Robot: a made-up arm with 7 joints. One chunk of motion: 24 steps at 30 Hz.
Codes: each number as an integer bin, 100 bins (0 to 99) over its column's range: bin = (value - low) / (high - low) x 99, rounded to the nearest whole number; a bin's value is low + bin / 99 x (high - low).
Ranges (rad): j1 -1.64..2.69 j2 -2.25..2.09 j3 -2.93..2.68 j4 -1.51..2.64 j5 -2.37..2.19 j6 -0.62..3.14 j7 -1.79..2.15
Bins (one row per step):
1: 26 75 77 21 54 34 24
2: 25 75 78 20 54 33 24
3: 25 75 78 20 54 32 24
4: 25 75 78 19 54 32 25
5: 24 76 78 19 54 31 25
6: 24 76 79 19 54 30 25
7: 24 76 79 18 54 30 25
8: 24 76 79 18 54 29 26
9: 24 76 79 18 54 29 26
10: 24 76 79 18 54 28 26
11: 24 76 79 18 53 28 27
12: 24 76 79 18 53 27 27
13: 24 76 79 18 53 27 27
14: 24 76 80 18 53 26 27
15: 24 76 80 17 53 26 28
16: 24 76 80 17 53 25 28
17: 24 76 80 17 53 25 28
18: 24 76 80 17 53 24 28
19: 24 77 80 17 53 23 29
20: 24 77 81 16 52 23 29
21: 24 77 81 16 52 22 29
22: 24 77 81 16 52 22 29
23: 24 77 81 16 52 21 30
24: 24 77 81 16 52 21 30
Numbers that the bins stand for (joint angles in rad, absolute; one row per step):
1: -0.5028 1.0379 1.4333 -0.6297 0.1173 0.6713 -0.8348
2: -0.5466 1.0379 1.4900 -0.6716 0.1173 0.6333 -0.8348
3: -0.5466 1.0379 1.4900 -0.6716 0.1173 0.5954 -0.8348
4: -0.5466 1.0379 1.4900 -0.7135 0.1173 0.5954 -0.7951
5: -0.5903 1.0817 1.4900 -0.7135 0.1173 0.5574 -0.7951
6: -0.5903 1.0817 1.5467 -0.7135 0.1173 0.5194 -0.7951
7: -0.5903 1.0817 1.5467 -0.7555 0.1173 0.5194 -0.7951
8: -0.5903 1.0817 1.5467 -0.7555 0.1173 0.4814 -0.7553
9: -0.5903 1.0817 1.5467 -0.7555 0.1173 0.4814 -0.7553
10: -0.5903 1.0817 1.5467 -0.7555 0.1173 0.4434 -0.7553
11: -0.5903 1.0817 1.5467 -0.7555 0.0712 0.4434 -0.7155
12: -0.5903 1.0817 1.5467 -0.7555 0.0712 0.4055 -0.7155
13: -0.5903 1.0817 1.5467 -0.7555 0.0712 0.4055 -0.7155
14: -0.5903 1.0817 1.6033 -0.7555 0.0712 0.3675 -0.7155
15: -0.5903 1.0817 1.6033 -0.7974 0.0712 0.3675 -0.6757
16: -0.5903 1.0817 1.6033 -0.7974 0.0712 0.3295 -0.6757
17: -0.5903 1.0817 1.6033 -0.7974 0.0712 0.3295 -0.6757
18: -0.5903 1.0817 1.6033 -0.7974 0.0712 0.2915 -0.6757
19: -0.5903 1.1256 1.6033 -0.7974 0.0712 0.2535 -0.6359
20: -0.5903 1.1256 1.6600 -0.8393 0.0252 0.2535 -0.6359
21: -0.5903 1.1256 1.6600 -0.8393 0.0252 0.2156 -0.6359
22: -0.5903 1.1256 1.6600 -0.8393 0.0252 0.2156 -0.6359
23: -0.5903 1.1256 1.6600 -0.8393 0.0252 0.1776 -0.5961
24: -0.5903 1.1256 1.6600 -0.8393 0.0252 0.1776 -0.5961

